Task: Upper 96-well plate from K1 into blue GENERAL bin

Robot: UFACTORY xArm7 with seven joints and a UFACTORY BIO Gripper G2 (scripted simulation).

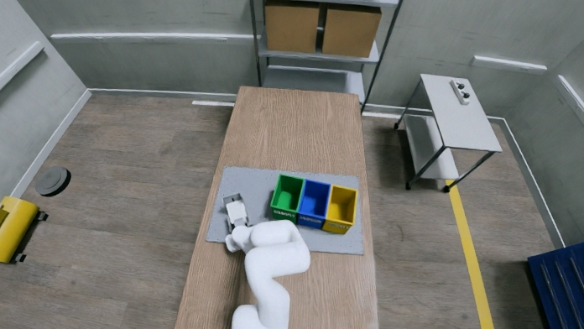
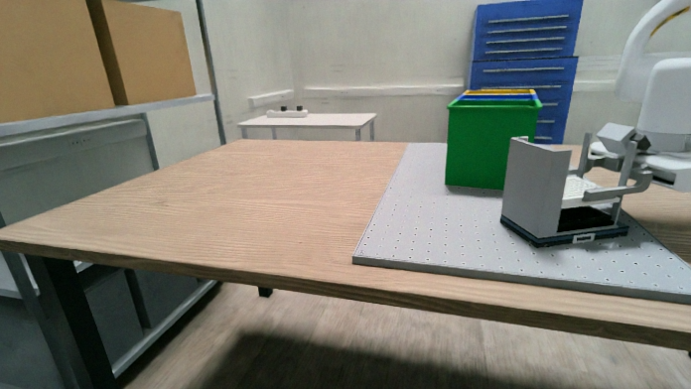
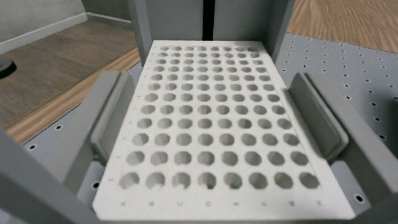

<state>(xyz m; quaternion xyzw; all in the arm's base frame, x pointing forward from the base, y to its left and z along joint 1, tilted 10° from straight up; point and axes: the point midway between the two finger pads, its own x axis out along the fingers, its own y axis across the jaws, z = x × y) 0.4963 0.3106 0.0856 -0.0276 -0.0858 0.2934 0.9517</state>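
Now: hand 50 mm above the dark plate, 20 mm short of it and 10 mm to the right of it. Round my hand: green bin (220 mm to the right, 140 mm ahead, 10 mm above); then white 96-well plate (20 mm ahead, 10 mm to the left, 10 mm below); then blue general bin (350 mm to the right, 140 mm ahead, 10 mm above).
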